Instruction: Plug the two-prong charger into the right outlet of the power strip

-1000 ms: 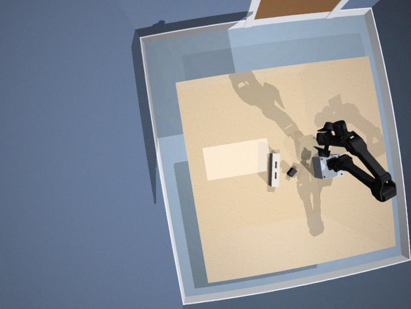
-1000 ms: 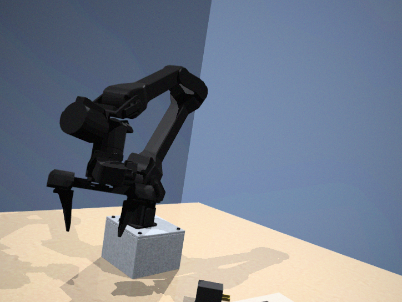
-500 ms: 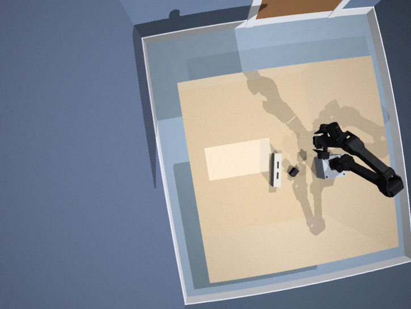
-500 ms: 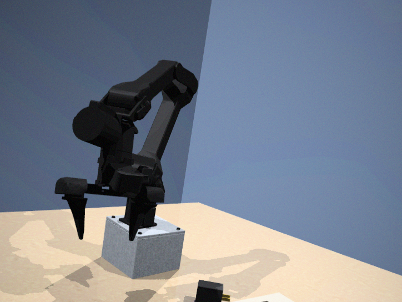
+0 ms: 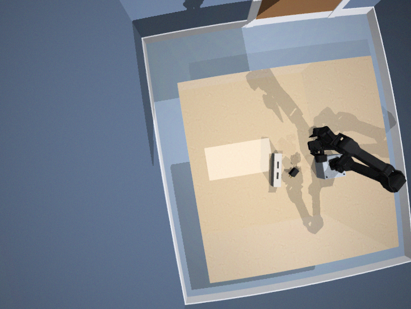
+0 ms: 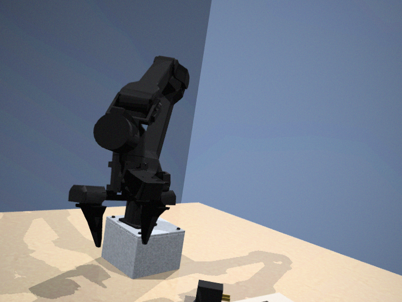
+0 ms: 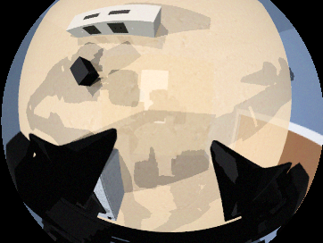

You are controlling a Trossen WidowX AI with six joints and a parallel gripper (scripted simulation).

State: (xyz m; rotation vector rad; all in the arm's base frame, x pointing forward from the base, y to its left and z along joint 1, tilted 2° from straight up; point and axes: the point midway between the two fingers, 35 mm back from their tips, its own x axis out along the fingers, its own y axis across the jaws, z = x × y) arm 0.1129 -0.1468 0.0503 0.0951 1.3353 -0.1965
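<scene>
Now: the two-prong charger 12 cm ahead of my gripper tip, 15 cm to the left of it and 9 cm below it.
</scene>
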